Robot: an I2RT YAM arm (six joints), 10 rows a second.
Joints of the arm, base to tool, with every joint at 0 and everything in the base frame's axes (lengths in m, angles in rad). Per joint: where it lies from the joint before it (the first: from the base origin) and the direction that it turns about. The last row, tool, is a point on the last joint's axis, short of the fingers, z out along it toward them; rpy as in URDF.
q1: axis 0 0 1 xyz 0 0 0.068
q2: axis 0 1 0 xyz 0.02 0.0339 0.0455
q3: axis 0 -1 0 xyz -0.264 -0.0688 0
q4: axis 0 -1 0 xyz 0.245 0.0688 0.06
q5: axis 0 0 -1 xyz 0.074 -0.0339 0.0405
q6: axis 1 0 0 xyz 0.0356 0 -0.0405
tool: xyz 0 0 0 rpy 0 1.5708 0
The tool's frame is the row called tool.
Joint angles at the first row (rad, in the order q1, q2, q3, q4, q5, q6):
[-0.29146 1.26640 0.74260 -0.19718 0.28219 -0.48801]
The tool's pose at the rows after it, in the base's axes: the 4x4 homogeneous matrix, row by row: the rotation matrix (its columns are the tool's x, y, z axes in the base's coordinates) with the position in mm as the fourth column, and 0 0 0 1 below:
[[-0.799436 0.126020 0.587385 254.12], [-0.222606 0.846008 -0.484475 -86.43], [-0.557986 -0.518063 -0.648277 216.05], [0 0 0 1]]
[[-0.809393 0.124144 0.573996 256.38], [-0.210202 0.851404 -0.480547 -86.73], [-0.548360 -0.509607 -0.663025 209.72], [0 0 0 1]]
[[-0.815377 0.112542 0.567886 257.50], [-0.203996 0.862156 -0.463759 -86.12], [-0.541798 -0.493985 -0.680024 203.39], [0 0 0 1]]
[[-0.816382 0.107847 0.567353 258.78], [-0.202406 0.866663 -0.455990 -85.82], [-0.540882 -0.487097 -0.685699 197.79], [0 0 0 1]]
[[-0.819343 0.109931 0.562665 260.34], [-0.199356 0.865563 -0.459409 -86.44], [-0.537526 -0.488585 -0.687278 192.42], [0 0 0 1]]
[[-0.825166 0.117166 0.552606 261.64], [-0.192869 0.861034 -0.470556 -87.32], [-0.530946 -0.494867 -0.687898 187.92], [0 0 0 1]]
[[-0.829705 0.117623 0.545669 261.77], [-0.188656 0.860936 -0.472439 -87.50], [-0.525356 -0.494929 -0.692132 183.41], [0 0 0 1]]
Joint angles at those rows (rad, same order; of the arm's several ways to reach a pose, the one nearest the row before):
[-0.28839 1.29929 0.74284 -0.18995 0.30198 -0.47988]
[-0.28694 1.32271 0.74015 -0.18542 0.30307 -0.46816]
[-0.28536 1.34017 0.73341 -0.18200 0.28916 -0.45972]
[-0.28380 1.35554 0.72335 -0.16305 0.28264 -0.45601]
[-0.28377 1.37336 0.71494 -0.14061 0.28744 -0.45425]
[-0.28377 1.39000 0.70966 -0.12405 0.30157 -0.45099]
[-0.28378 1.40144 0.70133 -0.11198 0.30549 -0.44836]

